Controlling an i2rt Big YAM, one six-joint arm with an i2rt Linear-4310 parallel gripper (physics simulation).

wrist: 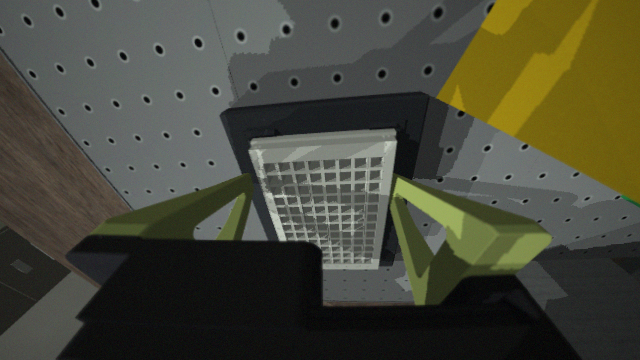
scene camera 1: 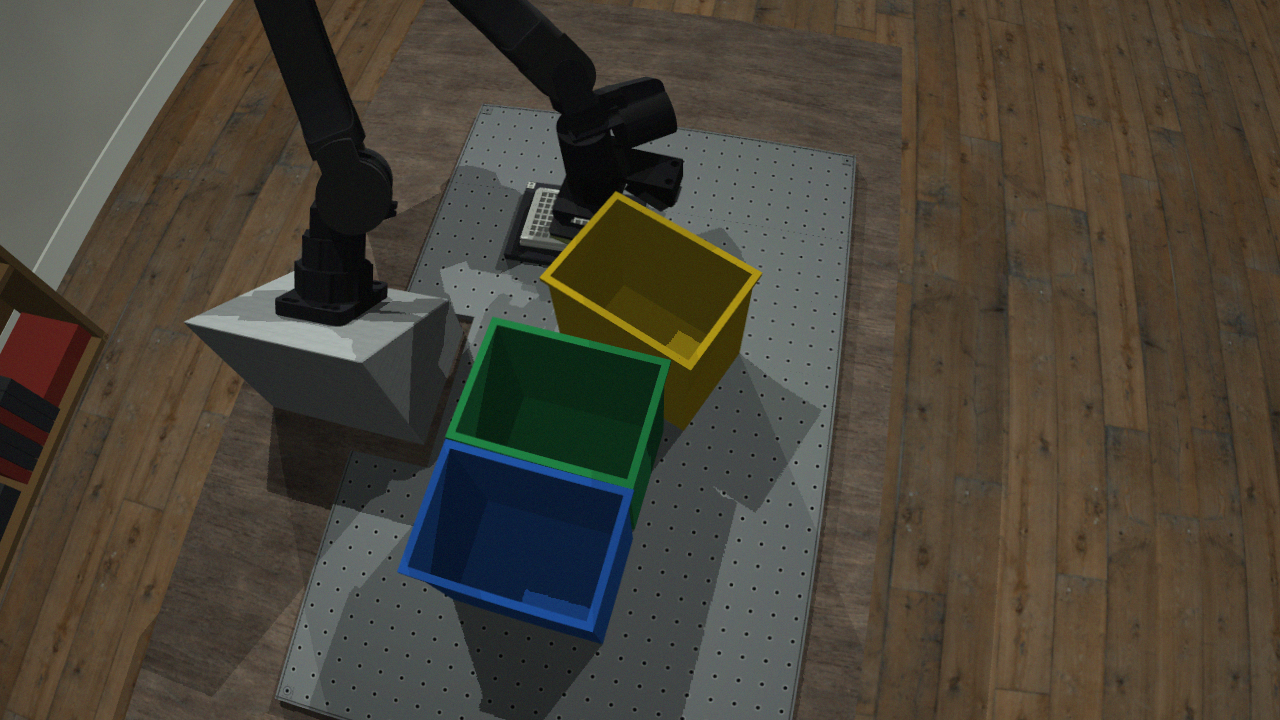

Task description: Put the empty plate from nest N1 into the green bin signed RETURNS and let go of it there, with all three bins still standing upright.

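Places are measured from the arm's base along level axes (x ahead, y right, z down), in metres.
Where they show: gripper, fingertip midpoint: (wrist: pixel 320 180); arm's base at its link origin: (scene camera 1: pixel 333 304).
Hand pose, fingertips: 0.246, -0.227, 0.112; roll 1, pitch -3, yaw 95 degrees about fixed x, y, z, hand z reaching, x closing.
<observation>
Things, the pixels of their top centre, and the offset from my fingertips, as dx, dy, dz. "*": a spot on its surface instead. Level surfaces: height alone.
- white gridded plate at its top centre: (wrist: pixel 327 223) (scene camera 1: pixel 575 218) -0.030, +0.004, -0.011
- dark nest at its top centre: (wrist: pixel 328 212) (scene camera 1: pixel 575 223) -0.031, +0.004, +0.000
- green bin at its top centre: (scene camera 1: pixel 558 398) +0.042, +0.308, -0.165
- board at its surface level: dz +0.014
- yellow bin at its top centre: (scene camera 1: pixel 650 274) +0.100, +0.161, -0.165
- blue bin at a spot on its surface: (scene camera 1: pixel 617 573) * +0.119, +0.435, -0.046
The white gridded plate (scene camera 1: pixel 540 217) (wrist: pixel 325 200) lies in the dark nest (scene camera 1: pixel 513 247) (wrist: pixel 320 114). My gripper (wrist: pixel 320 180) is open, with one green finger on each side of the plate and nothing held. In the scene view the fingers are hidden by the arm's dark wrist and the yellow bin. How high the fingertips are over the nest is hard to tell. The green bin (scene camera 1: pixel 648 420) stands upright on the board (scene camera 1: pixel 787 223), its inside dark with no plate visible. The yellow bin (scene camera 1: pixel 707 380) (wrist: pixel 565 90) and the blue bin (scene camera 1: pixel 617 573) also stand upright. No sign text shows.
The yellow bin stands close to the nest, at the upper right in the wrist view. The green bin is between the yellow and blue bins, its rim meeting the blue one's. A grey pedestal (scene camera 1: pixel 349 394) with the arm's base stands left of the bins. A bookshelf (scene camera 1: pixel 76 386) is at far left.
</observation>
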